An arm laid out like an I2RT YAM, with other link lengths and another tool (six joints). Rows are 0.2 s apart.
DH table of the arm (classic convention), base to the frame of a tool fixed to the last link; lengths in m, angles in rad. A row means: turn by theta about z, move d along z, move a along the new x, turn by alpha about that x. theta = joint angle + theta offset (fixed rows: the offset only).
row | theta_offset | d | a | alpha
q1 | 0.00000 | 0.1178 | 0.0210 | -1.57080
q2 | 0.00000 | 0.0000 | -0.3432 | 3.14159
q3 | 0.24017 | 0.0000 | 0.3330 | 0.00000
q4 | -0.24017 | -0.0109 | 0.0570 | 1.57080
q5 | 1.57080 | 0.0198 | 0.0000 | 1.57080
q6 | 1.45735 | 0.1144 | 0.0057 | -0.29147
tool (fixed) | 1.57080 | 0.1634 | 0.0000 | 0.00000
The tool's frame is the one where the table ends.
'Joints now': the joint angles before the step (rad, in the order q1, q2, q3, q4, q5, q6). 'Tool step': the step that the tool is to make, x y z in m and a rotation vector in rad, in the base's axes. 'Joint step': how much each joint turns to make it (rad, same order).
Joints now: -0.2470, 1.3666, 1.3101, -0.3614, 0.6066, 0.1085
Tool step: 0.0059, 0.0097, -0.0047, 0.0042, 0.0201, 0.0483
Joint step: -0.0001, 0.0016, 0.0018, -0.0071, -0.0438, -0.0247
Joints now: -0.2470, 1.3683, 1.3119, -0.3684, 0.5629, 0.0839
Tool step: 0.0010, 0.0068, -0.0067, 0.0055, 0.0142, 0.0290
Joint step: -0.0001, -0.0059, -0.0128, -0.0019, -0.0272, -0.0122
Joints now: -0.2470, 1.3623, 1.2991, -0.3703, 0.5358, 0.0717
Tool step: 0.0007, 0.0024, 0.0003, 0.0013, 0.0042, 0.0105
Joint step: 0.0002, -0.0002, 0.0042, -0.0063, -0.0095, -0.0048
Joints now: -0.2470, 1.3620, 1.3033, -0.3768, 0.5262, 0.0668
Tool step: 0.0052, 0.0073, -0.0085, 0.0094, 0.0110, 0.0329
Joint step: 0.0000, 0.0038, -0.0109, 0.0063, -0.0325, -0.0094
